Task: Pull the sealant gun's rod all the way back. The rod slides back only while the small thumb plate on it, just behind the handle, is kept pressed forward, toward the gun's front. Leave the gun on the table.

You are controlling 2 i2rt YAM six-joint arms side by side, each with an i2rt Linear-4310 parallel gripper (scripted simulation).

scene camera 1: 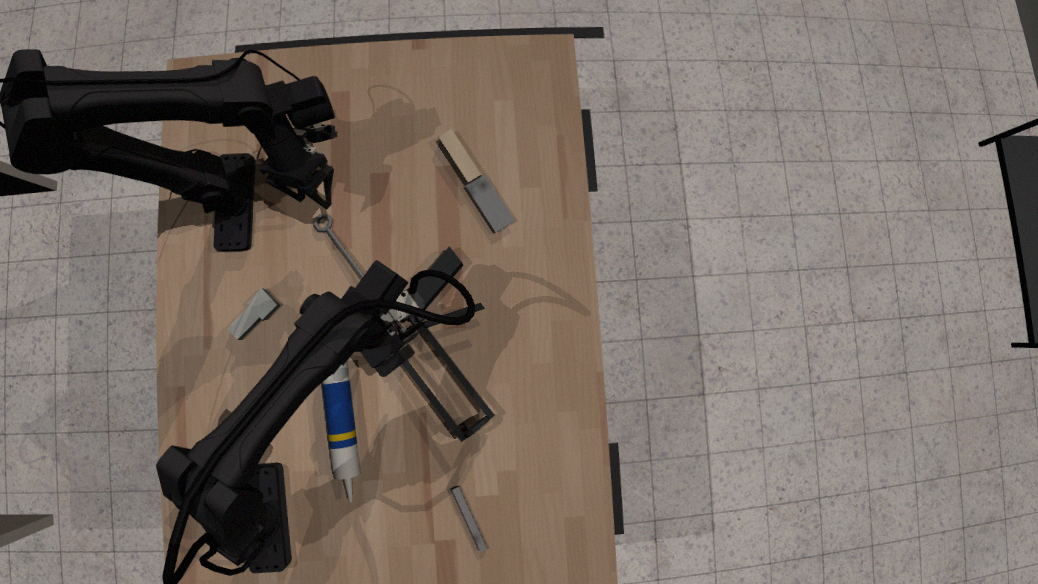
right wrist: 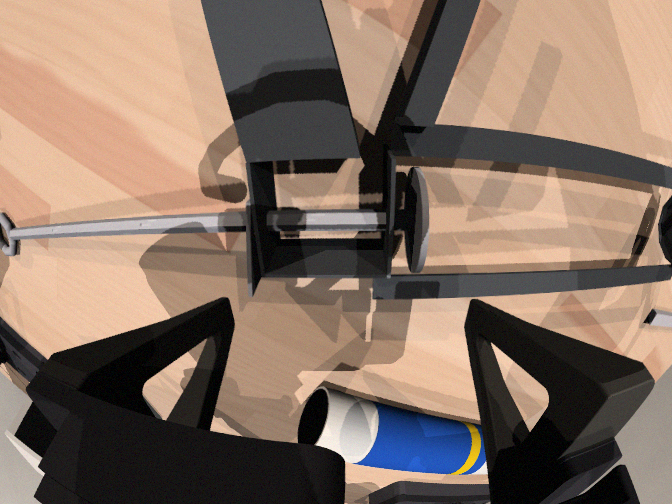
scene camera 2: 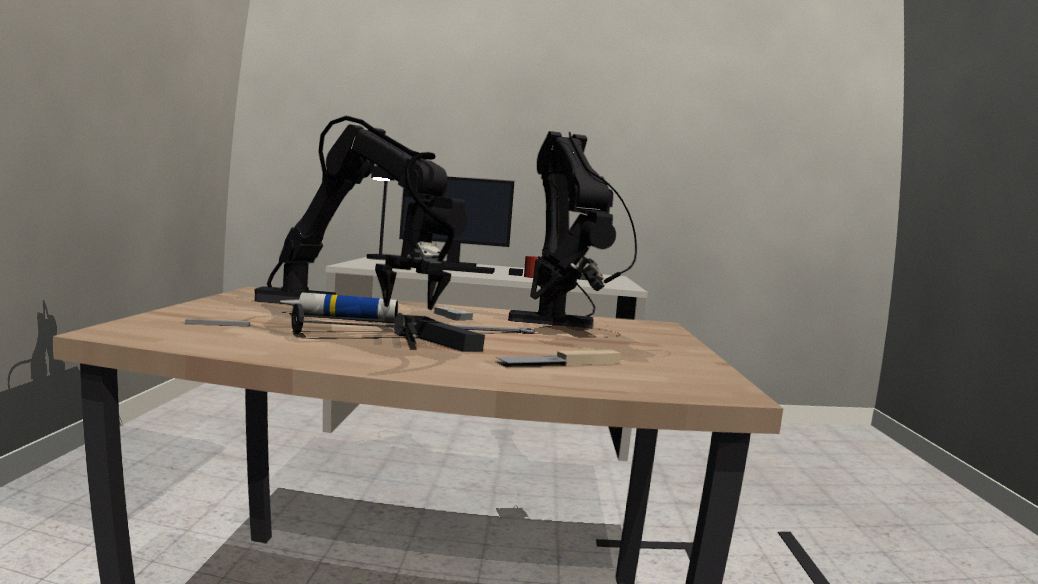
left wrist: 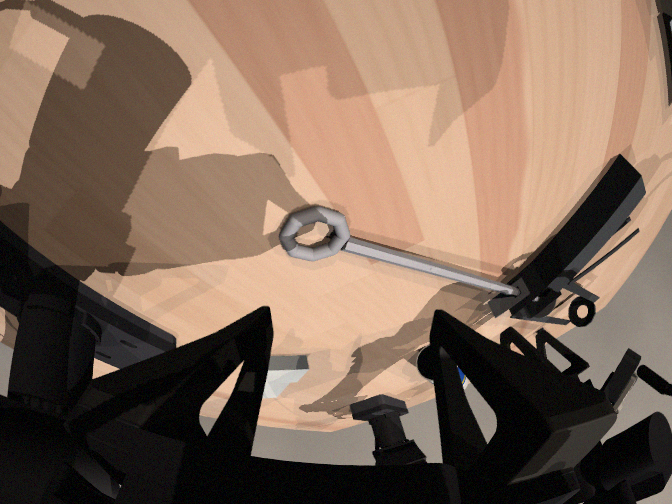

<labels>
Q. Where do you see a sealant gun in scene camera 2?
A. At 428,328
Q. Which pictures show my left gripper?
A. Scene camera 1, scene camera 2 and the left wrist view only.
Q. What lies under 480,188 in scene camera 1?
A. A scraper.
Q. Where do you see a sealant gun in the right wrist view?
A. At 281,76
</labels>
